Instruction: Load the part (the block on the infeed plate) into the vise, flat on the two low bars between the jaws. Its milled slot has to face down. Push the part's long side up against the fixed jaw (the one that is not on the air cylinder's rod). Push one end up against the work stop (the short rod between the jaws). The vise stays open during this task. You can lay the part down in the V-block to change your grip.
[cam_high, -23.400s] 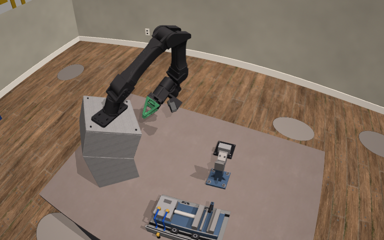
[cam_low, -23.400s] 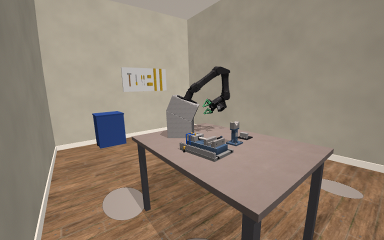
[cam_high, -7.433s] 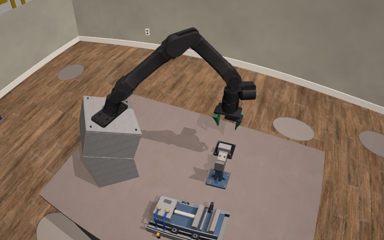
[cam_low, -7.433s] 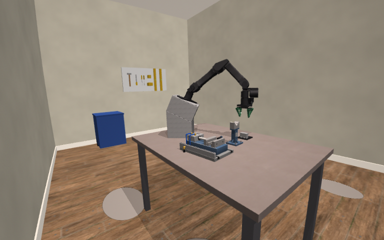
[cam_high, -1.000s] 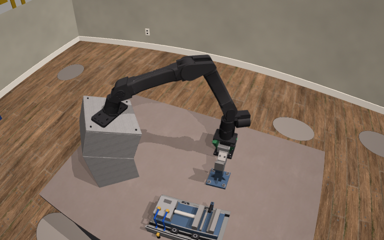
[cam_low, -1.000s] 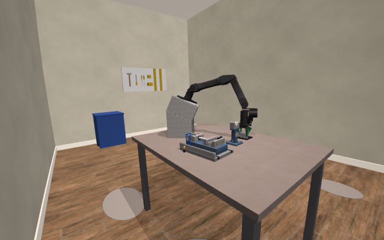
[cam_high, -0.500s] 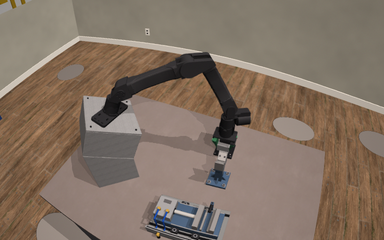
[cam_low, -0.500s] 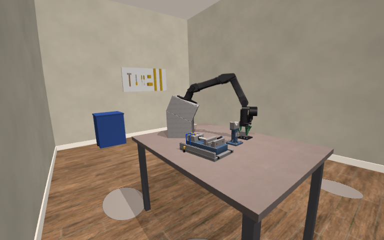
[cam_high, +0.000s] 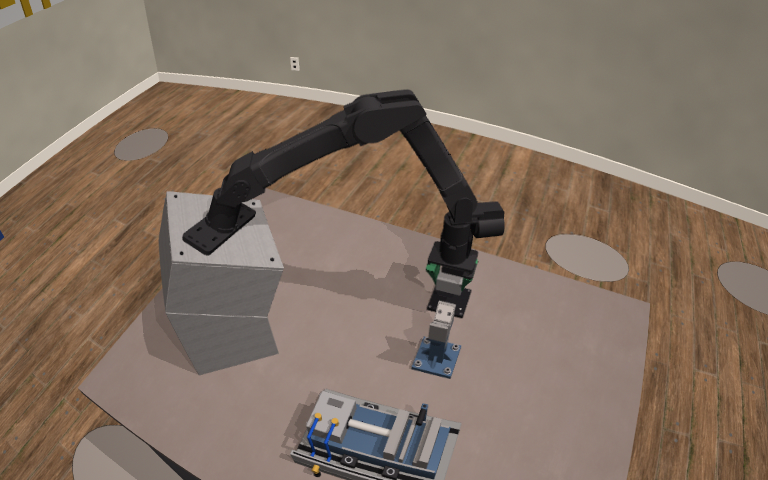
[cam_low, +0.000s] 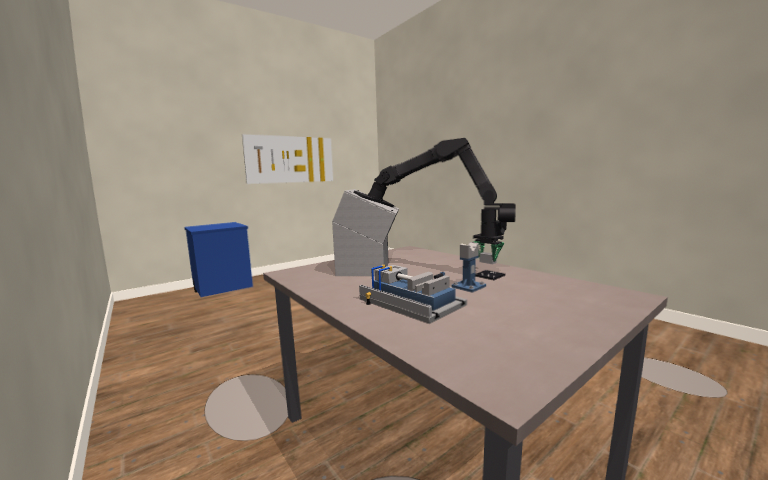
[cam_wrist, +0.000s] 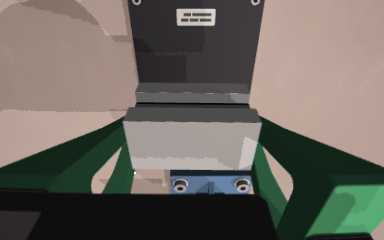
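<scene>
My hand is 70 mm above the black infeed plate and 20 mm to the right of it. From my hand the other things lie so: part (10 mm to the left); work stop rod (360 mm to the right, 60 mm ahead, 10 mm above); piston rod (420 mm to the right, 20 mm behind).
</scene>
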